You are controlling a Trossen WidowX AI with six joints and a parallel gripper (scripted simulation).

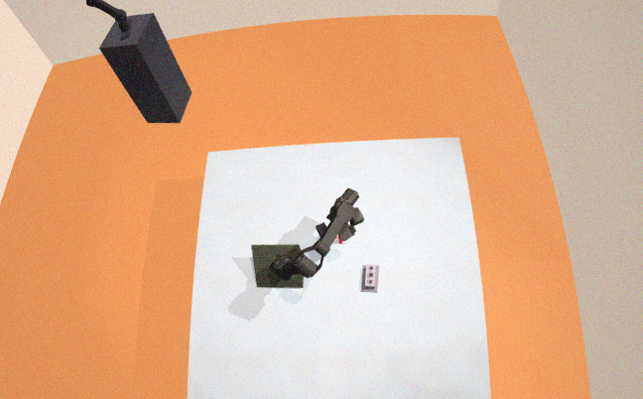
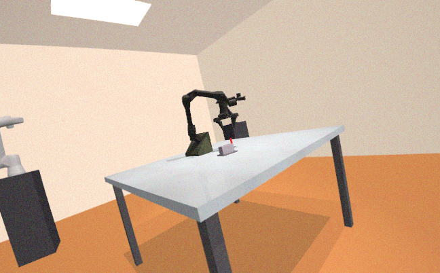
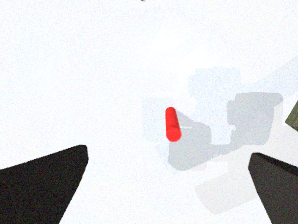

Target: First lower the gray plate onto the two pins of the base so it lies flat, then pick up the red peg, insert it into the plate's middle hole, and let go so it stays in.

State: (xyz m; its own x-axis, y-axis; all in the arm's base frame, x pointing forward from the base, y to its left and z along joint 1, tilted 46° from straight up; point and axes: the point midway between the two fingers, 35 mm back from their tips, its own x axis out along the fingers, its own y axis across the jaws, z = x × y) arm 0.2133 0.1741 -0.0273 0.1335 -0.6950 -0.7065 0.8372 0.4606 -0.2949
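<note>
Now: gripper tip 10 mm past the red peg, 10 mm to the right of it and 110 mm above it. From my gripper tip the other things lie so: gray plate (140 mm ahead, 150 mm to the right, 110 mm below); then base (130 mm ahead, 150 mm to the right, 140 mm below).
</note>
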